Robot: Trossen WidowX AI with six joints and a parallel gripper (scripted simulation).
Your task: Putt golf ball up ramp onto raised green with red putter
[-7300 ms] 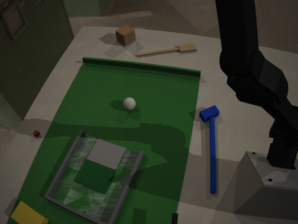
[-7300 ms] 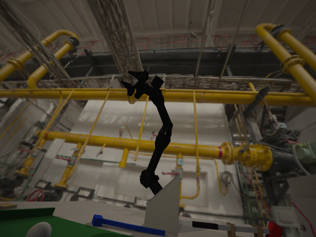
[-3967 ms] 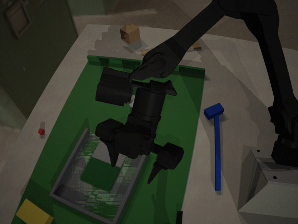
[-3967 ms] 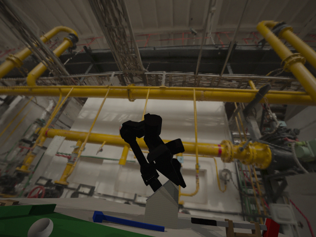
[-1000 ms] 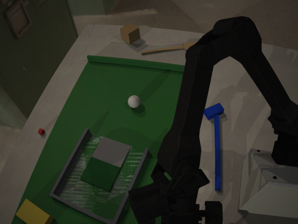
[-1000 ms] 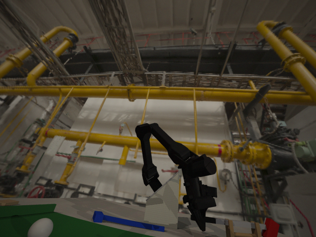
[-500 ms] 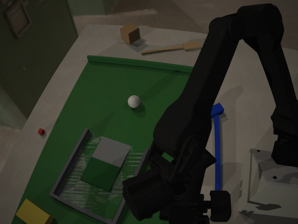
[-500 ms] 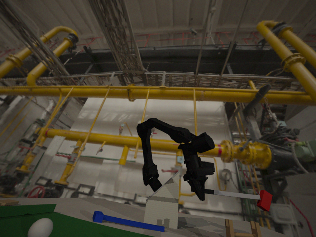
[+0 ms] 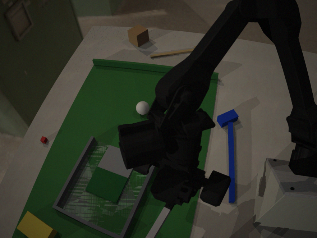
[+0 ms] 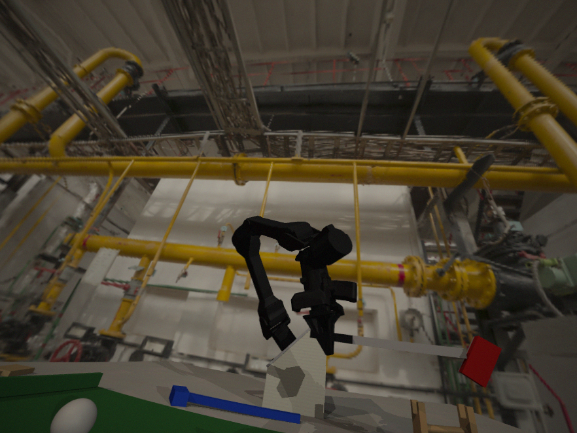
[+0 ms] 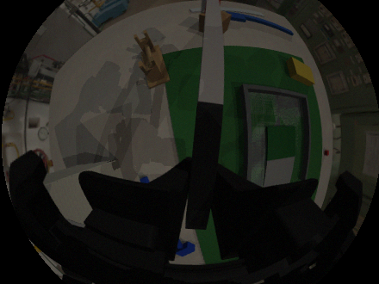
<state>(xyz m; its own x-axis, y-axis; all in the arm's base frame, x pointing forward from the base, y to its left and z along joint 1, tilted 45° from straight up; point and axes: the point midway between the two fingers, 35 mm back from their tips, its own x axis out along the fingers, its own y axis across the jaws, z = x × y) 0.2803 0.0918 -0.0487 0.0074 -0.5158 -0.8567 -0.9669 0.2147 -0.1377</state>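
Now: gripper tip 20 cm to the left of the blue putter, 12 cm above it and 11 cm past it. Round my gripper tip: green mat 20 cm ahead, 13 cm to the right, 13 cm below; white golf ball 29 cm to the right, 18 cm ahead, 11 cm below; yellow block 36 cm ahead, 16 cm to the left, 12 cm below.
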